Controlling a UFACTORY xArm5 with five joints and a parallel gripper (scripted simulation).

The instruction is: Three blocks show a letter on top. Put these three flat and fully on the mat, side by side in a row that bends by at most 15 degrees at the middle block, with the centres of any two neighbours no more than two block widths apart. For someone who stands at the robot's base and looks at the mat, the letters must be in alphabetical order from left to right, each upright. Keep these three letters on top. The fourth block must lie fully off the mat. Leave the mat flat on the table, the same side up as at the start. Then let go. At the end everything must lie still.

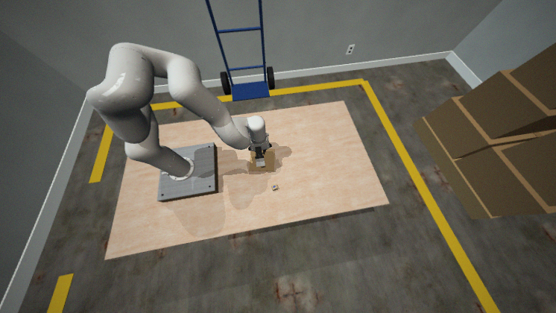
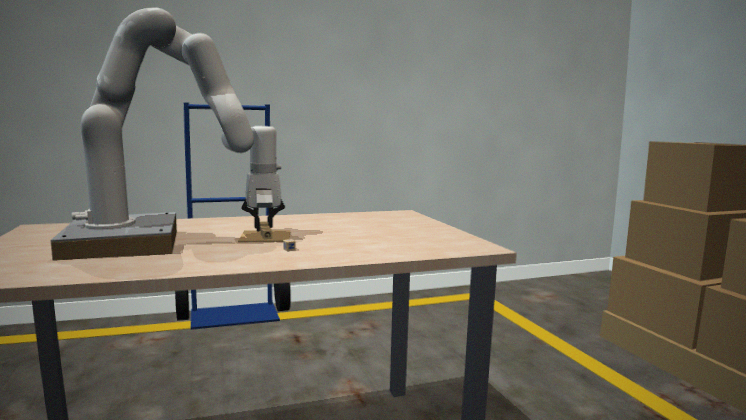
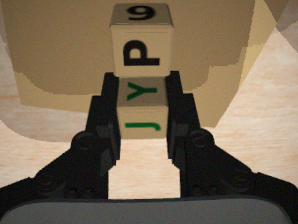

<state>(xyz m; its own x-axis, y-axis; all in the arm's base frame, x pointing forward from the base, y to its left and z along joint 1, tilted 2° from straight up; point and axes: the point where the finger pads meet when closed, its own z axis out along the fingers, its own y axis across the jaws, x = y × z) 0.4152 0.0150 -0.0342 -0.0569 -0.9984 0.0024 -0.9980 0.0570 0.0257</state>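
My hand is 4 cm to the left of the tan mat and 3 cm above it. The rest, counted from my hand: block 1 cm behind, 8 cm to the right, 1 cm below.
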